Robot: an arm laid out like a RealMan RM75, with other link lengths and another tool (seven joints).
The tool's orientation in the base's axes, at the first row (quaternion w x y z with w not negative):
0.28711 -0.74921 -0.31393 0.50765
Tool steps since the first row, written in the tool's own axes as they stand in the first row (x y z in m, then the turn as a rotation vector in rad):
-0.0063 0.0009 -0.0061 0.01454 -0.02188 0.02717
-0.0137 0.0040 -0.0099 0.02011 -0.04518 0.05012
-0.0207 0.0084 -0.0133 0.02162 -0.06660 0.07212
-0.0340 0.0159 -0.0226 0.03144 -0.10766 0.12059
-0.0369 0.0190 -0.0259 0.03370 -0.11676 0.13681
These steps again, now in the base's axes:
0.0041 -0.0061 0.0049 -0.02530 0.02807 -0.00074
0.0061 -0.0141 0.0081 -0.04946 0.04974 0.00614
0.0081 -0.0226 0.0100 -0.07356 0.06701 0.01427
0.0143 -0.0386 0.0151 -0.12369 0.10609 0.02383
0.0172 -0.0431 0.0155 -0.13993 0.11542 0.02414

